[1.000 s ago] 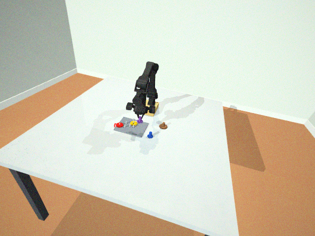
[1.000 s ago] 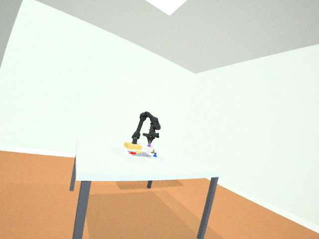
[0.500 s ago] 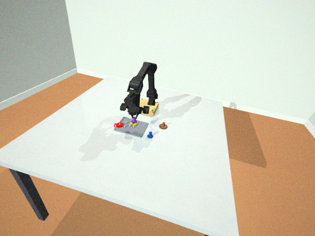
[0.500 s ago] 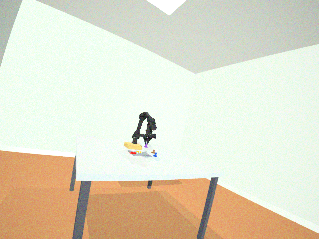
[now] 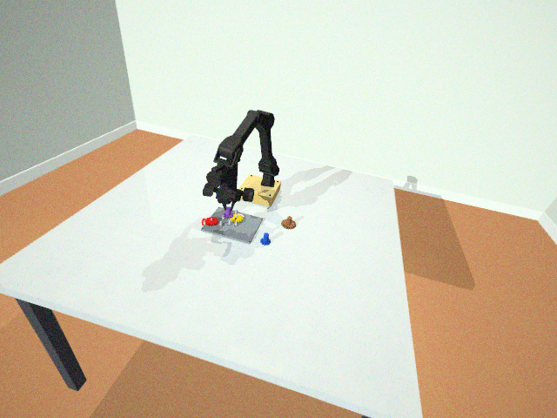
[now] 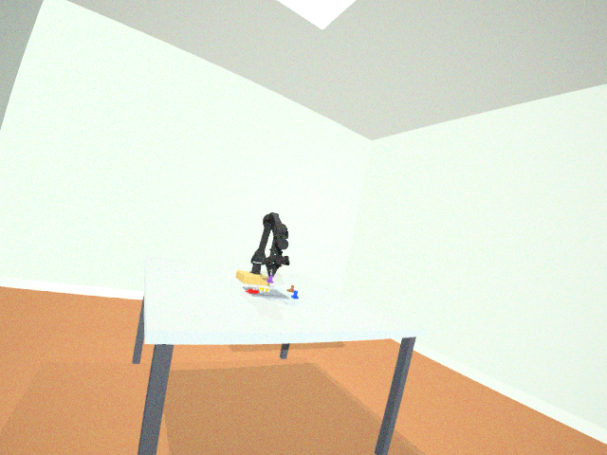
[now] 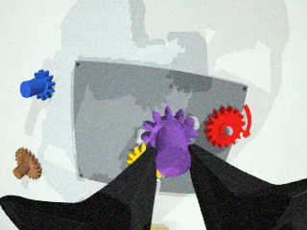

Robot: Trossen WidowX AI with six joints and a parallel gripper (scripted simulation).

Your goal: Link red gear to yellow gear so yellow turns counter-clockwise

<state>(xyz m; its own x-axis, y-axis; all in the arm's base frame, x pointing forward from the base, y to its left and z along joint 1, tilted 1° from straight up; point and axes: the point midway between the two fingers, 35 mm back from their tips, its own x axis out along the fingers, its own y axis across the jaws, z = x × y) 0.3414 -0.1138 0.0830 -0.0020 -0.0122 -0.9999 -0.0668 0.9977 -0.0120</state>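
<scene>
The red gear lies 20 mm behind my gripper tip, 70 mm to the right of it and 80 mm below it. The rest, counted from my gripper tip: blue gear 40 mm ahead, 160 mm to the left, 80 mm below; then yellow gear 70 mm behind, 20 mm to the left, 80 mm below; then purple gear 10 mm below.
</scene>
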